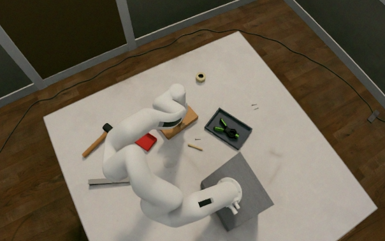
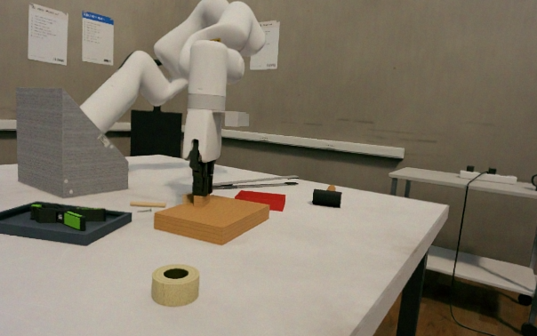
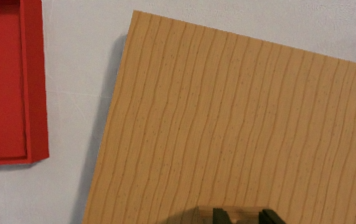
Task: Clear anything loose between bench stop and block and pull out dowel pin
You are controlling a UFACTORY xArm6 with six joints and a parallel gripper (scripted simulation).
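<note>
Right now the dowel pin is 2 cm below my hand. Round my hand: loose dowel 15 cm behind, 7 cm below, 1 cm to the right; then small wooden block 3 cm below; then red tray 20 cm to the left, 7 cm below, 2 cm ahead.
</note>
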